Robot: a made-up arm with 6 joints.
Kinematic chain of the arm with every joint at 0, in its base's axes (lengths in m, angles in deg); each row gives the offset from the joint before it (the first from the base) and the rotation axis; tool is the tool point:
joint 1: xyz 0 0 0.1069 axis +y
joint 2: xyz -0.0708 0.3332 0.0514 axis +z
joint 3: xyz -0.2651 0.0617 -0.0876 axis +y
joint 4: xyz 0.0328 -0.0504 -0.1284 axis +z
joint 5: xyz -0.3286 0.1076 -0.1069 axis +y
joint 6: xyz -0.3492 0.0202 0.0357 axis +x
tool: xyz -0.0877 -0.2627 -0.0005
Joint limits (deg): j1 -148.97..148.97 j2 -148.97..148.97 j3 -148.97..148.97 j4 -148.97..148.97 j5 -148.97..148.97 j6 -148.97..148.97
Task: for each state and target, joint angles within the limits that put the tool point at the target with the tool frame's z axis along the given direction. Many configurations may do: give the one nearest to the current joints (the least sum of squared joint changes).
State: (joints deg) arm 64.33 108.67 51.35 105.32 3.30 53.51
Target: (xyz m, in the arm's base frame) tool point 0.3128 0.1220 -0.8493 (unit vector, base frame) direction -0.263 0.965 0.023
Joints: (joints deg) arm 60.18 141.14 39.70 52.10 -17.28 72.01
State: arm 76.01 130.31 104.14 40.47 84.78 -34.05
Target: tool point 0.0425 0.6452 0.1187 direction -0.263 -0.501 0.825
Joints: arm 73.18 147.51 125.47 42.36 46.82 -55.97
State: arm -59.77 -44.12 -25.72 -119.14 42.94 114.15
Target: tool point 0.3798 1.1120 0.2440 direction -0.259 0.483 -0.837
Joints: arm -59.93 -39.55 -11.11 -79.97 27.89 90.35
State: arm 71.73 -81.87 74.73 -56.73 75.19 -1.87
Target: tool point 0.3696 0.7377 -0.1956 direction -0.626 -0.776 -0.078
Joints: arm 118.45 -46.96 90.44 -46.73 33.21 -10.94
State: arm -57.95 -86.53 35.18 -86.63 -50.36 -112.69
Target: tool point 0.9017 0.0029 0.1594 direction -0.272 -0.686 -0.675
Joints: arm -37.87 -131.75 17.96 -84.74 -59.63 -96.93
